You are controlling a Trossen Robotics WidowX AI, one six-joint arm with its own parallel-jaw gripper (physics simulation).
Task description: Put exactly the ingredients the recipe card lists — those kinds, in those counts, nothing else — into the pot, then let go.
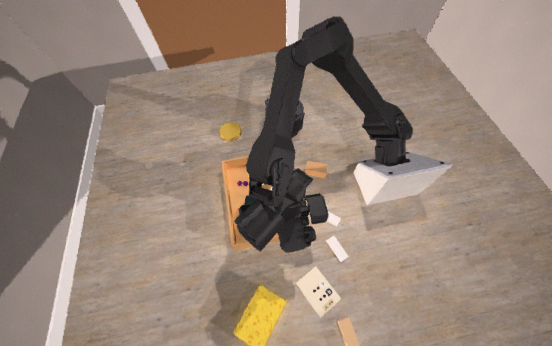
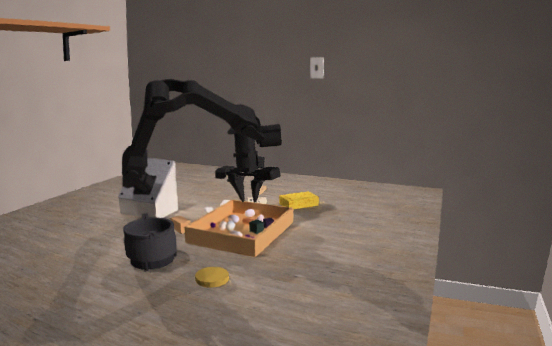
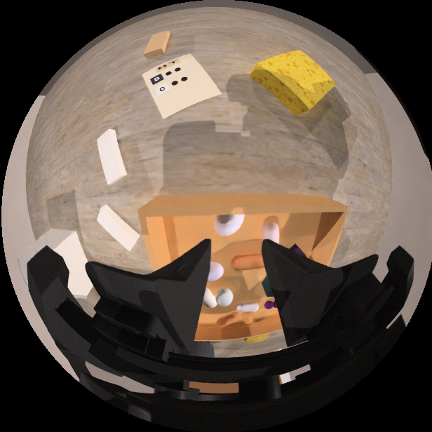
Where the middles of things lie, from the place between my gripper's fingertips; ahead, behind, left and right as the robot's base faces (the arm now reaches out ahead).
I see my gripper 2 cm short of the orange tray (image 2: 199,232), 10 cm to the left of it and 3 cm above it. Also, from my hand: dark pot (image 2: 150,243): 11 cm behind, 33 cm to the right, 1 cm below.
